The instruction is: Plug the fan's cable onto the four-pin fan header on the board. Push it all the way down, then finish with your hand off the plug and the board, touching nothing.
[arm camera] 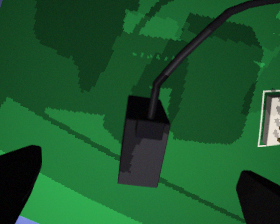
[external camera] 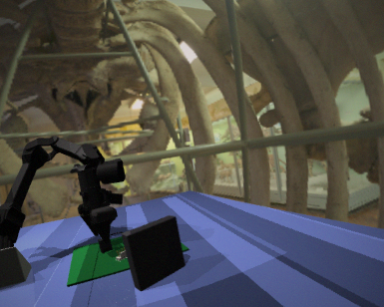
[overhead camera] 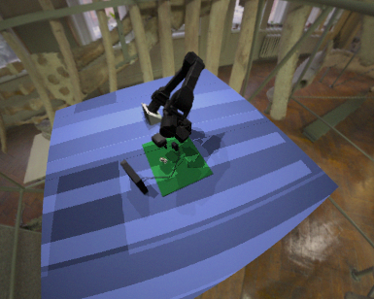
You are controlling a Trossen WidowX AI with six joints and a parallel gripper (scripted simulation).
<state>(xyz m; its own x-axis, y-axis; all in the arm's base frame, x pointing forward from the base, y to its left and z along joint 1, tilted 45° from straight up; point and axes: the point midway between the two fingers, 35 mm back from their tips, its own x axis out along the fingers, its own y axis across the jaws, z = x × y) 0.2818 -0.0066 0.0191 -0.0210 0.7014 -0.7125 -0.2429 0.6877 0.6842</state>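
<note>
The fan plug lies 2 cm below my gripper tip and 1 cm ahead of it. The rest, counted from my gripper tip: green board: 6 cm below, 5 cm ahead, 2 cm to the right; then white four-pin header: 8 cm to the right, 4 cm below, 4 cm ahead; then black cable: 3 cm ahead, 1 cm below.
</note>
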